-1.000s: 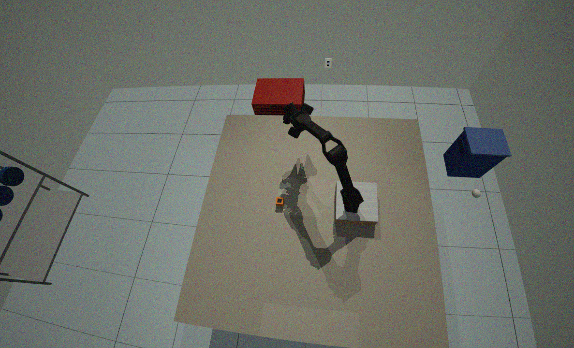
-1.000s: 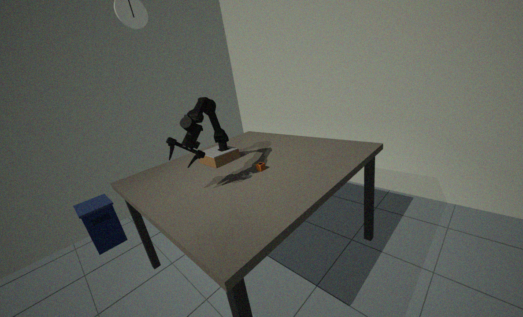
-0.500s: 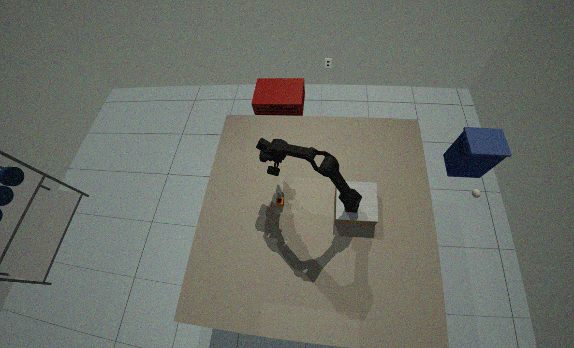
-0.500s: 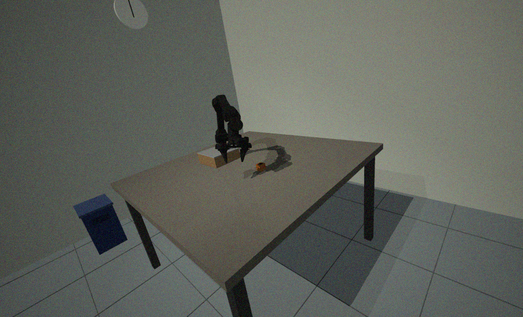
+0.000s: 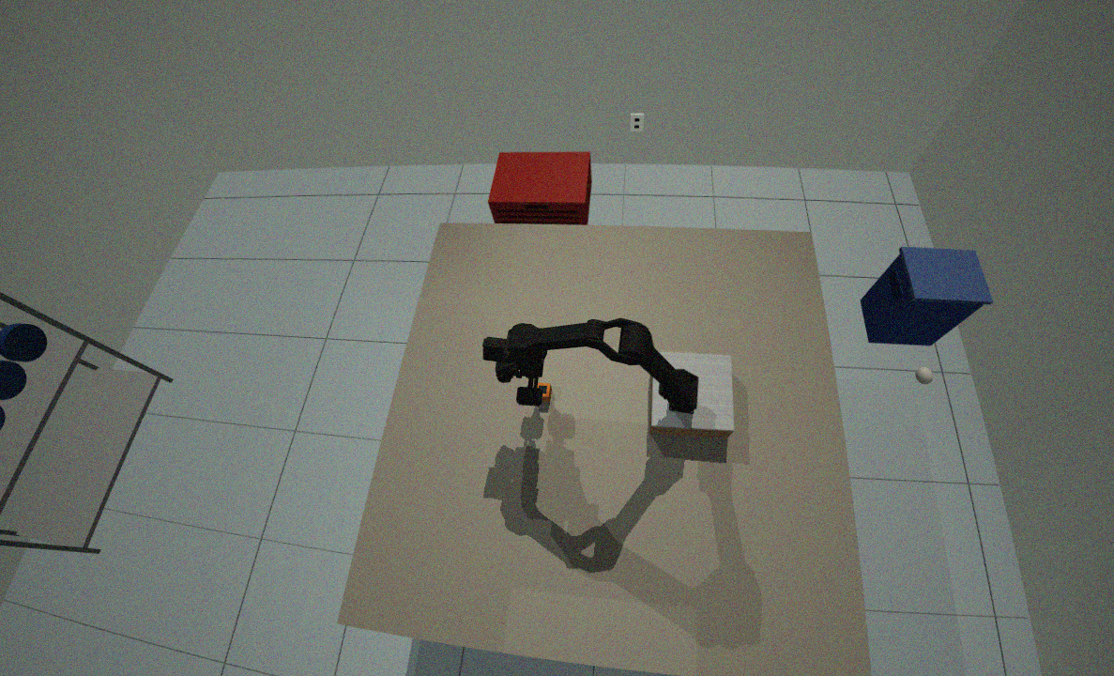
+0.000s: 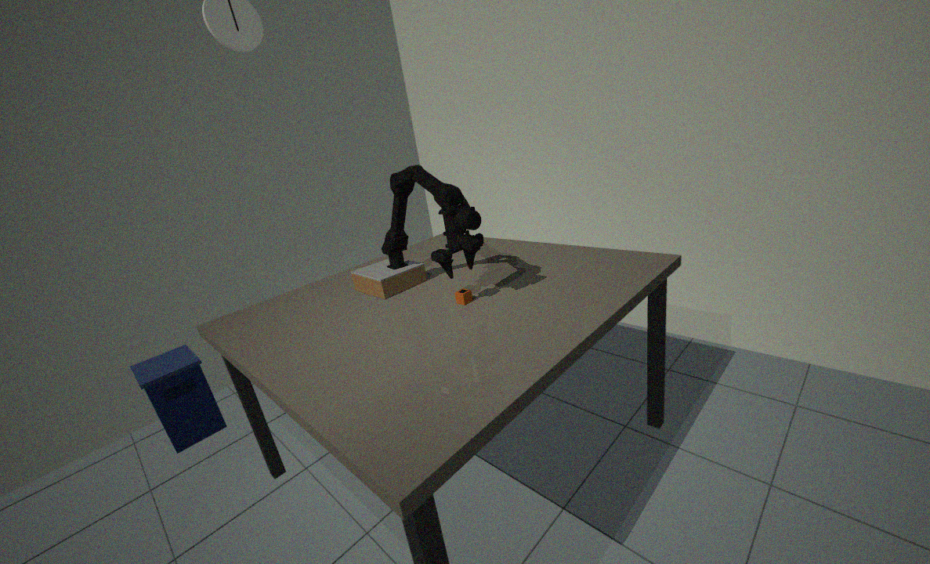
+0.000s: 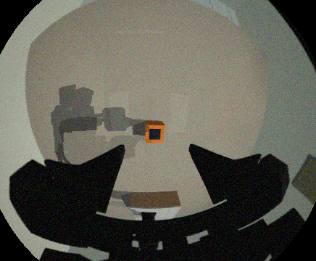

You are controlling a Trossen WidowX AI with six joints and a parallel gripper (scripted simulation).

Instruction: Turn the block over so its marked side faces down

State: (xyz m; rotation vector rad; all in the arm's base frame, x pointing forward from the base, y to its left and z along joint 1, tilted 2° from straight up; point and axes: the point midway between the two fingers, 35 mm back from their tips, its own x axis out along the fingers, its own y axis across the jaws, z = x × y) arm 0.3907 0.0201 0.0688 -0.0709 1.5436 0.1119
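My gripper tip is 70 mm above the small orange block and 10 mm past it.
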